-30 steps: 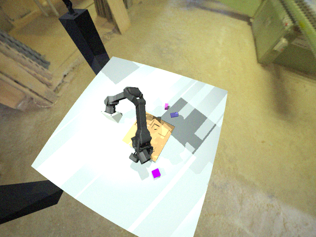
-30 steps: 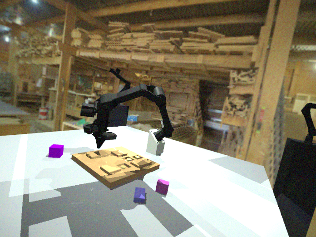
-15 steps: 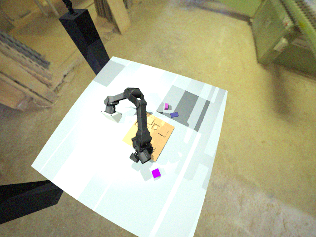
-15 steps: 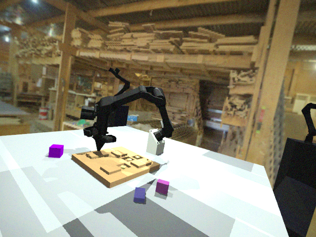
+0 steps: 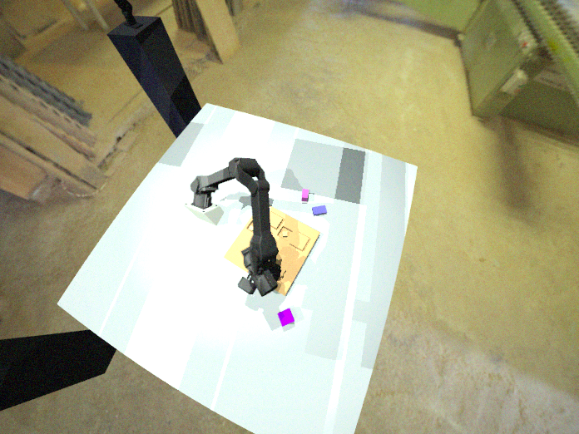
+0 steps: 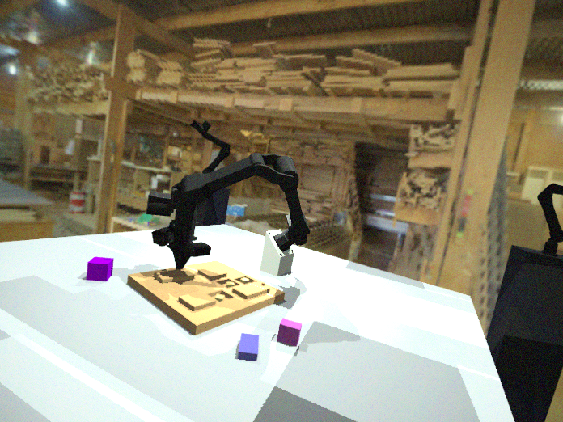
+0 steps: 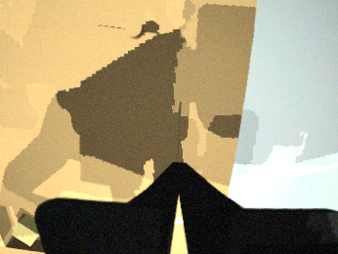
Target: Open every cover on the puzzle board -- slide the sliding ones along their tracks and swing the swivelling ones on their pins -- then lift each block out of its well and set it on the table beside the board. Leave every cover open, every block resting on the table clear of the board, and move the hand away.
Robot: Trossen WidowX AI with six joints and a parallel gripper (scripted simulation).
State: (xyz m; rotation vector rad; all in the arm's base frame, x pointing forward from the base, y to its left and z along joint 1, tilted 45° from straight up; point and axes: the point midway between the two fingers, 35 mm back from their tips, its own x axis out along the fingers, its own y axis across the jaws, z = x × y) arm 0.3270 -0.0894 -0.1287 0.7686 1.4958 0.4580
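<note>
Now: gripper tip 1 cm short of the tan puzzle board and 12 cm to the right of it. Round my gripper tip: pink block (6 cm ahead, 38 cm to the left, 1 cm below); purple block (15 cm ahead, 13 cm to the right); lavender block (14 cm ahead, 33 cm to the left, 2 cm below).
</note>
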